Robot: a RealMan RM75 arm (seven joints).
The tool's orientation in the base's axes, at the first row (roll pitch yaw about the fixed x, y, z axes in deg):
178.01 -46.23 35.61
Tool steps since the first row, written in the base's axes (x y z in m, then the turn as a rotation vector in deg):
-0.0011 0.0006 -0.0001 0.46 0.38 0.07
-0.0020 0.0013 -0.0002 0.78 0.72 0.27
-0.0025 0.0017 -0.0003 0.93 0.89 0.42
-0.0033 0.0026 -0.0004 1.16 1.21 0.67
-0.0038 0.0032 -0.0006 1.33 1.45 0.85
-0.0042 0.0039 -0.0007 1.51 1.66 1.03
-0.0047 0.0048 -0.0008 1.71 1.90 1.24
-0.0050 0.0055 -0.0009 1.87 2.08 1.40
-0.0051 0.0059 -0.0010 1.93 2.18 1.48
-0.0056 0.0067 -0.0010 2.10 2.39 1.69
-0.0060 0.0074 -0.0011 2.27 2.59 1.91
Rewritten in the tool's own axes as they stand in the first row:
-0.0004 -0.0011 -0.0004 0.46 -0.05 0.38
-0.0007 -0.0022 -0.0006 0.92 -0.15 0.57
-0.0009 -0.0028 -0.0006 1.18 -0.20 0.62
-0.0011 -0.0040 -0.0007 1.62 -0.33 0.72
-0.0013 -0.0048 -0.0006 1.95 -0.43 0.79
-0.0013 -0.0056 -0.0005 2.26 -0.50 0.86
-0.0013 -0.0066 -0.0004 2.62 -0.58 0.93
-0.0012 -0.0074 -0.0003 2.90 -0.64 0.98
-0.0012 -0.0078 -0.0001 3.03 -0.68 1.00
-0.0012 -0.0087 -0.0001 3.36 -0.76 1.04
-0.0012 -0.0095 0.0000 3.70 -0.82 1.07

